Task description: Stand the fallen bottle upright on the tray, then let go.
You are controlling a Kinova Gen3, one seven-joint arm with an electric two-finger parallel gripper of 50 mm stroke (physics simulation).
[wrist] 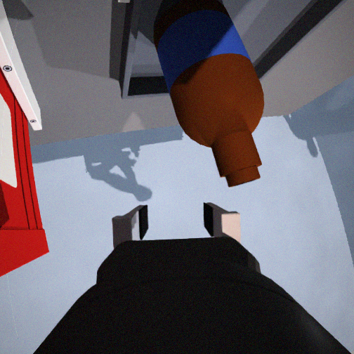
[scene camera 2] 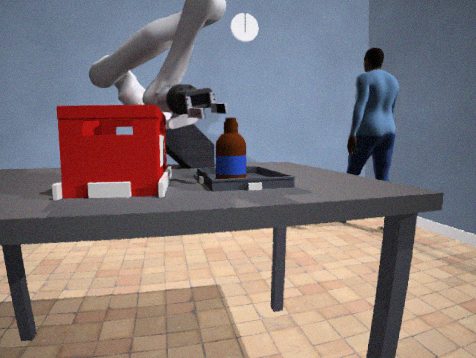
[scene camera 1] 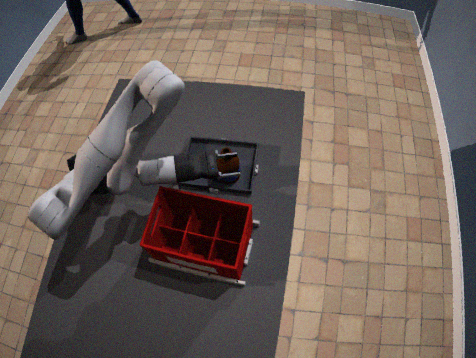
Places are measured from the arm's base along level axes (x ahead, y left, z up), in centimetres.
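Pixels of known places: gripper, fingertip midpoint: (scene camera 2: 214,110) (scene camera 1: 238,164); arm's base, origin of the base link: (scene camera 2: 166,127).
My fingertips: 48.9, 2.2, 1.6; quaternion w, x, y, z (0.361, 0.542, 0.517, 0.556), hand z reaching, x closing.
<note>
Ahead of a thing's pixels: the offset from my fingertips to its top centre, as dx, dy, dz. "pt": to the spot under its first point.
The brown bottle with a blue band @(-3.8, +5.4, -1.1) (scene camera 1: 227,166) (scene camera 2: 231,150) (wrist: 220,95) stands upright on the black tray @(pt +5.2, +11.6, -14.5) (scene camera 1: 255,155) (scene camera 2: 275,184) (wrist: 145,87), towards the side near the red crate. My gripper (scene camera 1: 237,164) (scene camera 2: 208,110) (wrist: 175,215) is open and empty. It is above the height of the bottle's cap, apart from the bottle. In scene camera 1 its fingers overlap the bottle from above. In the wrist view the bottle's neck lies beyond the fingertips, to the right. The bottle's base is partly hidden by the tray wall in scene camera 2.
A red crate @(-11.6, -19.1, +0.4) (scene camera 1: 227,271) (scene camera 2: 110,160) (wrist: 25,200) with several compartments stands close beside the tray, held by white brackets. It is taller than the tray. Both are on the dark table (scene camera 1: 210,315) (scene camera 2: 325,210). A person (scene camera 1: 76,22) (scene camera 2: 377,105) stands away from the table.
</note>
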